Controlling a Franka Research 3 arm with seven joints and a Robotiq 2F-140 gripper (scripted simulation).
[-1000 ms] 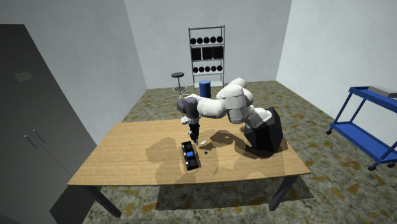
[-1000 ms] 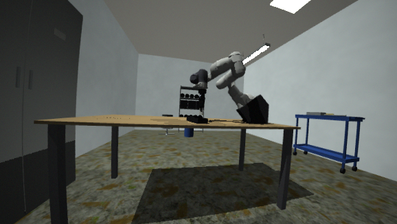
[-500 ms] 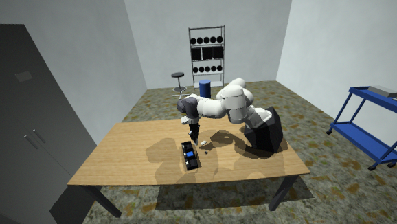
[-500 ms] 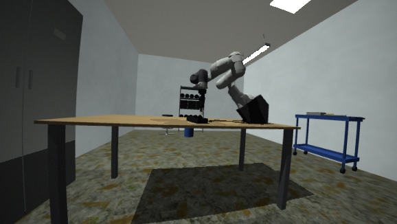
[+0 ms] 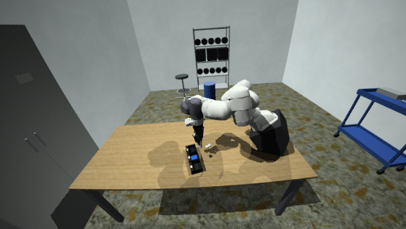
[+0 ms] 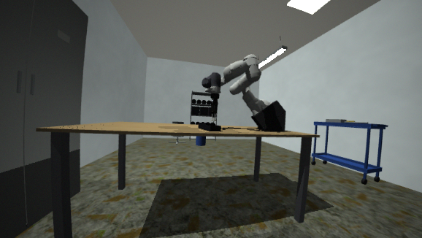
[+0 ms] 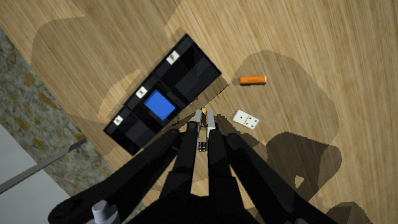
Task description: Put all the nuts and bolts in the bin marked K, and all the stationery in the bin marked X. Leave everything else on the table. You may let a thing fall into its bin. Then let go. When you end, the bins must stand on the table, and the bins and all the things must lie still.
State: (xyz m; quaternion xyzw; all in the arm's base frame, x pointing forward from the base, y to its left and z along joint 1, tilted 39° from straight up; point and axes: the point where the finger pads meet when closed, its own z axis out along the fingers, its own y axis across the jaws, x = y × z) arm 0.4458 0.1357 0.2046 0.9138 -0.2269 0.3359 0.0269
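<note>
The flat blue block is 8 cm below my hand, 7 cm to the left of it and 5 cm ahead of it. Also, from my hand: brass bolt: 3 cm below; then grey piece: 9 cm below, 7 cm to the left, 5 cm ahead; then black bin row: 8 cm below, 7 cm to the left, 6 cm ahead.
</note>
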